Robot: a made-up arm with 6 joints. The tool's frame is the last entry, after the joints.
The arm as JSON. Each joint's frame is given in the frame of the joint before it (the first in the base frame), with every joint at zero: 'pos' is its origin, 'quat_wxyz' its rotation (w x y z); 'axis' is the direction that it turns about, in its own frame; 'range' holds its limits. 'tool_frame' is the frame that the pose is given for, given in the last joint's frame.
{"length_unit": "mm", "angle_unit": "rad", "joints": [
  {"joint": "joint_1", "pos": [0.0, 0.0, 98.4], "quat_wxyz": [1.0, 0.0, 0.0, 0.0], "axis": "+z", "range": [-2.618, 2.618]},
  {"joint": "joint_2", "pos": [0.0, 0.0, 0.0], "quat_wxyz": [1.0, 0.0, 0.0, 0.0], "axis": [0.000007, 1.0, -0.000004], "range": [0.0, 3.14]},
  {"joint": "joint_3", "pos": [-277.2, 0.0, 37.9], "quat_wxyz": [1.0, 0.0, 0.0, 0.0], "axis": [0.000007, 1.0, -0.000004], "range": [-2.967, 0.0]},
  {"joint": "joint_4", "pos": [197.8, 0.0, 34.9], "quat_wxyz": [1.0, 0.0, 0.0, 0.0], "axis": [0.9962, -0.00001, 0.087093], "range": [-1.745, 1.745]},
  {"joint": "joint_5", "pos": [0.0, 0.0, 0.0], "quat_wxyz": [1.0, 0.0, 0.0, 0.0], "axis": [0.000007, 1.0, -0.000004], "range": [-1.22, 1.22]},
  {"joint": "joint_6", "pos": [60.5, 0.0, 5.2], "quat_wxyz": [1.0, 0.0, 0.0, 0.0], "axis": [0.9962, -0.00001, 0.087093], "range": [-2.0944, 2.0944]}
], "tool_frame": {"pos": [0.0, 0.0, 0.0], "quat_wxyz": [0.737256, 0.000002, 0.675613, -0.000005]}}
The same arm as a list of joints. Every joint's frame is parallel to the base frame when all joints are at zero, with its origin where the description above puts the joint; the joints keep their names.
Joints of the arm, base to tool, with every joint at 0 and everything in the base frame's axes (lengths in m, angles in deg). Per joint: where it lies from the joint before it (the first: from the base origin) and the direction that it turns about. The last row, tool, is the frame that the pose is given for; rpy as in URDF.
joint_1: axis +z origin 0 0 0.0984
joint_2: axis +y origin 0 0 0
joint_3: axis +y origin -0.2772 0 0.0379
joint_4: axis 0.9962 0 0.0871 origin 0.1978 0 0.0349
joint_5: axis +y origin 0 0 0
joint_6: axis 0.9962 0 0.0871 origin 0.0605 0 0.0052
tool: origin 0 0 0 rpy 0 85 0
Joint limits (deg, base to tool): -150..150 0..179.91 -170..0 -99.98..99.98 -69.9..69.9 -120..120

